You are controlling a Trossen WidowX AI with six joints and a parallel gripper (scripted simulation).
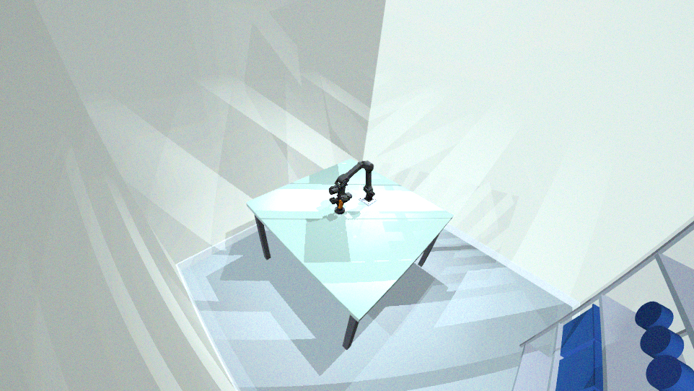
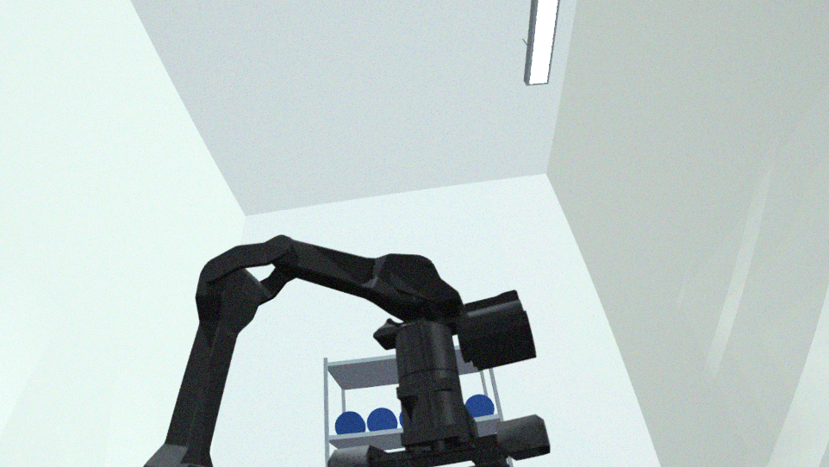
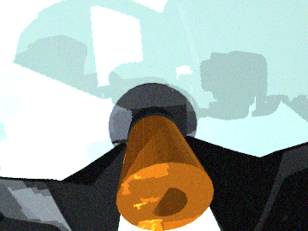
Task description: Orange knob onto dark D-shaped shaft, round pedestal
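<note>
The orange knob lies 20 mm above my gripper tip. Also, from my gripper tip: round pedestal: 20 mm below.
</note>
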